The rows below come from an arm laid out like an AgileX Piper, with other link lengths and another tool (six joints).
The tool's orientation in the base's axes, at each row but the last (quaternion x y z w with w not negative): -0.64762 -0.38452 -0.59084 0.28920; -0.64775 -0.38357 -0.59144 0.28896; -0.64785 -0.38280 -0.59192 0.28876; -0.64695 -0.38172 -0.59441 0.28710; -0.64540 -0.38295 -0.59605 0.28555; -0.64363 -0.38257 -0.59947 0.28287; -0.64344 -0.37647 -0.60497 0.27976; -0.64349 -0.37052 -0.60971 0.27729; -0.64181 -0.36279 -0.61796 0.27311; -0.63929 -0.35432 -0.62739 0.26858; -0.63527 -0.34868 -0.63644 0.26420
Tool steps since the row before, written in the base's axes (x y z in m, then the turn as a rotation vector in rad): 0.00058 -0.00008 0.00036 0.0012 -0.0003 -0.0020; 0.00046 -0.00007 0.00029 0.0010 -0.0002 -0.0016; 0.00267 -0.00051 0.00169 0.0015 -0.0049 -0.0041; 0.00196 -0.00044 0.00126 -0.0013 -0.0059 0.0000; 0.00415 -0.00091 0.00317 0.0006 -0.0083 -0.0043; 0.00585 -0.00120 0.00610 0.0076 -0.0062 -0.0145; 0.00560 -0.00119 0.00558 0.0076 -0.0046 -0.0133; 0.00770 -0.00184 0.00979 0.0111 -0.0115 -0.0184; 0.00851 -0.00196 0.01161 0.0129 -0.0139 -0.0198; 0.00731 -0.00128 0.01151 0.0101 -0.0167 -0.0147; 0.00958 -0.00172 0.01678 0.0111 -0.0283 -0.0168
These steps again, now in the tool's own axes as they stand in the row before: 0.00035 0.00056 0.00020 -0.0020 0.0010 0.0007; 0.00028 0.00045 0.00015 -0.0016 0.0008 0.0006; 0.00161 0.00265 0.00081 -0.0048 0.0036 -0.0027; 0.00118 0.00198 0.00055 -0.0009 0.0021 -0.0056; 0.00298 0.00424 0.00113 -0.0055 0.0046 -0.0060; 0.00578 0.00610 0.00152 -0.0154 0.0083 0.0009; 0.00526 0.00581 0.00159 -0.0139 0.0076 0.0020; 0.00930 0.00826 0.00197 -0.0200 0.0139 -0.0010; 0.01103 0.00912 0.00249 -0.0218 0.0166 -0.0017; 0.01100 0.00771 0.00268 -0.0169 0.0166 -0.0060; 0.01597 0.01034 0.00380 -0.0203 0.0243 -0.0143
